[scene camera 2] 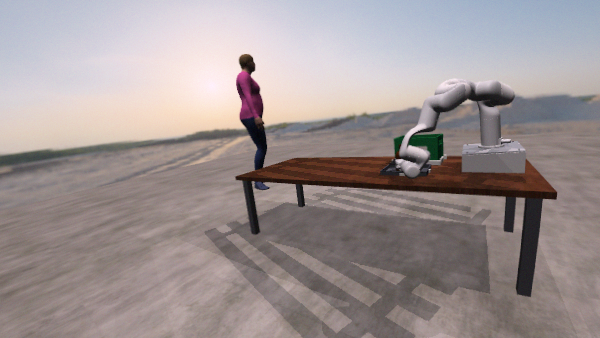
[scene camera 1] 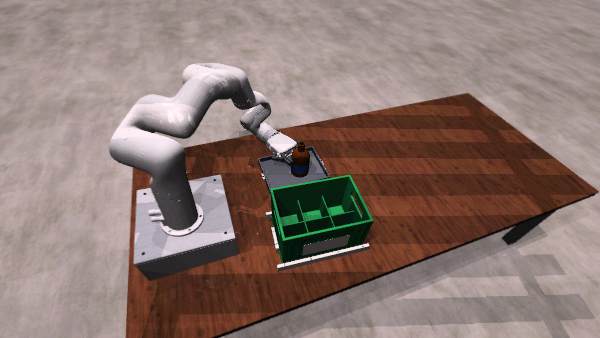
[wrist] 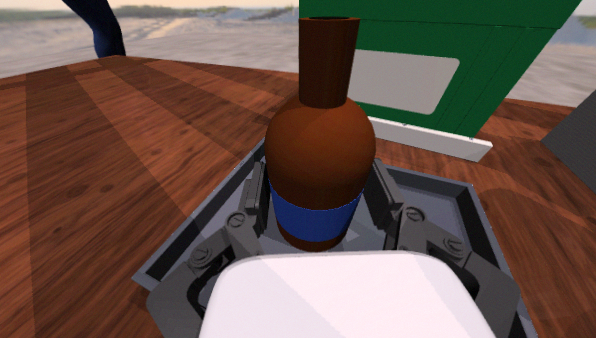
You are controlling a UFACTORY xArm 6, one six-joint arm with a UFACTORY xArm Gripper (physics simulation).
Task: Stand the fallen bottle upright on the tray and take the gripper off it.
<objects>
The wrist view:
my gripper: 316,173
brown bottle: 319,147
</objects>
